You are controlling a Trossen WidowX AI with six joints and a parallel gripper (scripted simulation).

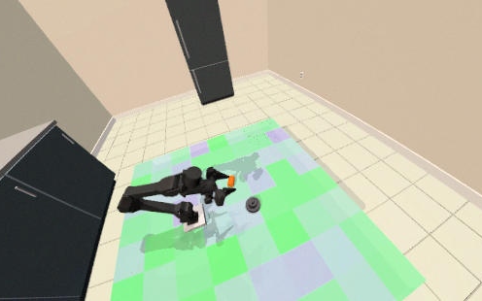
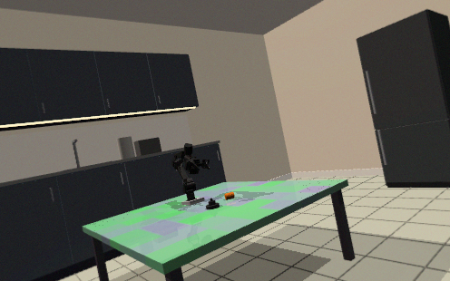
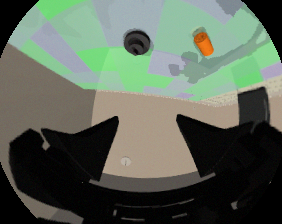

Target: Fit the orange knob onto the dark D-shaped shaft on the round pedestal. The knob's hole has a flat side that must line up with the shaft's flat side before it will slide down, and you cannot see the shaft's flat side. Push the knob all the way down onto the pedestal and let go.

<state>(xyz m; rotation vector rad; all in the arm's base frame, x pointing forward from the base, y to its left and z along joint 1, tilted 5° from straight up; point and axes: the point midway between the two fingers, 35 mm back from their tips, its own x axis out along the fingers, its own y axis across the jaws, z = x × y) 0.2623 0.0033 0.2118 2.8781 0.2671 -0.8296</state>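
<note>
The orange knob lies 220 mm below my gripper tip, 150 mm to the left of it and 20 mm behind it. Also, from my gripper tip: dark round pedestal: 210 mm below, 70 mm ahead, 30 mm to the right.
</note>
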